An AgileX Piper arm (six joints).
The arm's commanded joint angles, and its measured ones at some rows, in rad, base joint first. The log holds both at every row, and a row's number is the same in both.
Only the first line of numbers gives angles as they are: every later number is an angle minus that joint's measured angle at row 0.
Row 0, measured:
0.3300, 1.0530, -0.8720, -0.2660, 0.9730, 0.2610
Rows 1 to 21, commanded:
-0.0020, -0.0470, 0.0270, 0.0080, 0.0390, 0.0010
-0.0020, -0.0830, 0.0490, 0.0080, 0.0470, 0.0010
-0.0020, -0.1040, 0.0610, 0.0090, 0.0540, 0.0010
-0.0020, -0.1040, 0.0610, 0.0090, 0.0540, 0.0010
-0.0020, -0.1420, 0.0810, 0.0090, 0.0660, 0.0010
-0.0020, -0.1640, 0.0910, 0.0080, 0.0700, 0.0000
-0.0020, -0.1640, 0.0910, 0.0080, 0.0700, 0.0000
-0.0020, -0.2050, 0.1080, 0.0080, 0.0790, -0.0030
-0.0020, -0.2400, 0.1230, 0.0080, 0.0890, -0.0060
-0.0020, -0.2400, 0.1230, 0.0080, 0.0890, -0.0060
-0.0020, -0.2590, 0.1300, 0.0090, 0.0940, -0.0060
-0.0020, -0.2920, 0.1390, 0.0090, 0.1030, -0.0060
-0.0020, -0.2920, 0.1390, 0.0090, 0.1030, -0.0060
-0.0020, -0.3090, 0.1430, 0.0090, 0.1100, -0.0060
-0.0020, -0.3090, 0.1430, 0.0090, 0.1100, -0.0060
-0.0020, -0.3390, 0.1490, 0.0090, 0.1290, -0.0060
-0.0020, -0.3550, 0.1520, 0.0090, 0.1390, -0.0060
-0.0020, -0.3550, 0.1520, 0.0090, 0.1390, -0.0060
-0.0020, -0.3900, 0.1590, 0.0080, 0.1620, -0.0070
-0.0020, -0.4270, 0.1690, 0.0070, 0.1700, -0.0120
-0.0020, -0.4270, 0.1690, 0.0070, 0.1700, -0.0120
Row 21, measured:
0.0000, -0.3790, 0.1520, 0.0050, 0.1470, -0.0020
